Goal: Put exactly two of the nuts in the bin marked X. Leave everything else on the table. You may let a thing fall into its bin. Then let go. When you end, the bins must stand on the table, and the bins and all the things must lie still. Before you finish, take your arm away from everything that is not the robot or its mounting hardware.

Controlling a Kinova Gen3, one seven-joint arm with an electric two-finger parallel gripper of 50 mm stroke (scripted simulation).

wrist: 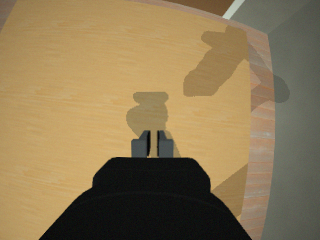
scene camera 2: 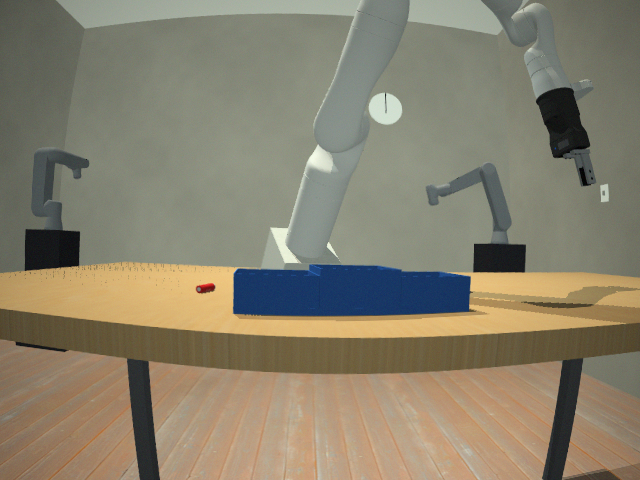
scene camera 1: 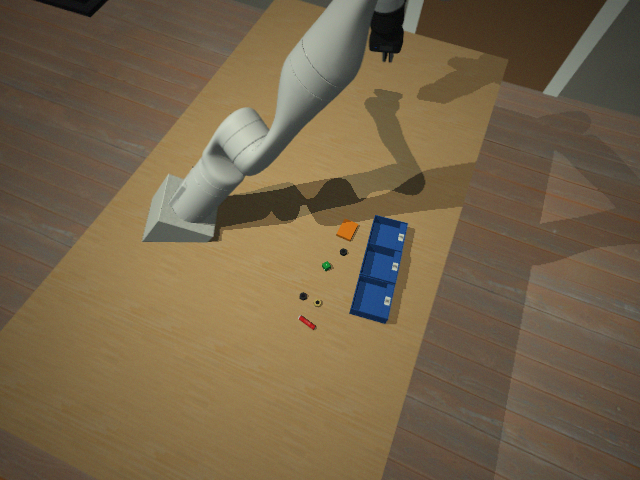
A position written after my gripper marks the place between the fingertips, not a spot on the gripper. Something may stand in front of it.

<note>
In view: my gripper (scene camera 2: 588, 184).
My gripper is seen too in the wrist view (wrist: 153, 139) and in scene camera 1 (scene camera 1: 387, 59).
</note>
